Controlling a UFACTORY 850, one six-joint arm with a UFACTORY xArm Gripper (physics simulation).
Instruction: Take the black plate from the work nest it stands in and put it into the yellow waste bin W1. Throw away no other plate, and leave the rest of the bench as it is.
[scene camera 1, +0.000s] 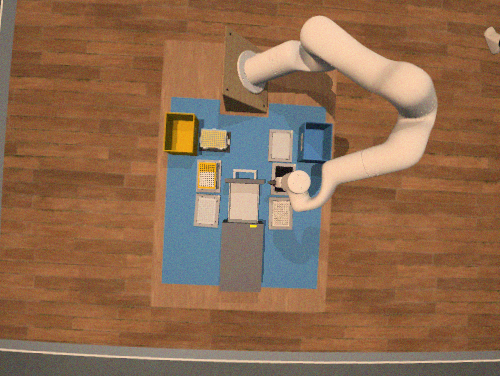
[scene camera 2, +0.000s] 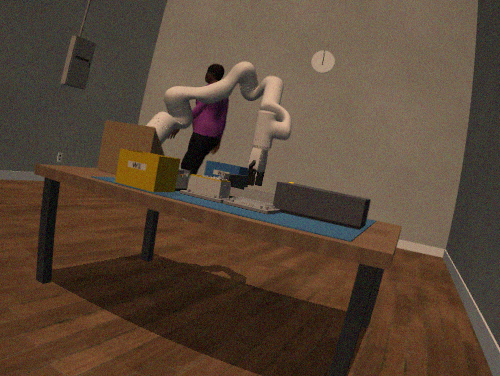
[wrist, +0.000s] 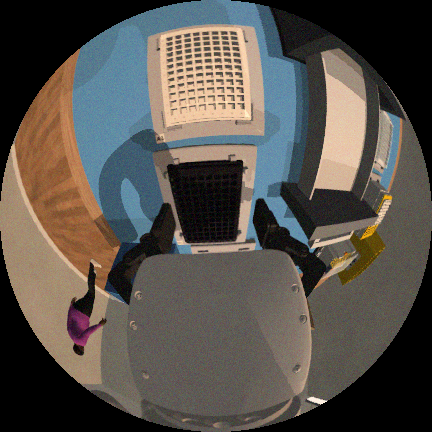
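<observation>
A grey device (scene camera 1: 242, 243) is here, and I find the device (scene camera 2: 332, 207) from another camera as well. The rack (scene camera 2: 206, 185) is visible too, and my wrist gives me the same rack (wrist: 375, 194). I also see a black plate (wrist: 207, 193), though scene camera 2 does not show the plate, which is hidden by the grey device. And my own gripper is here (wrist: 213, 211).
</observation>
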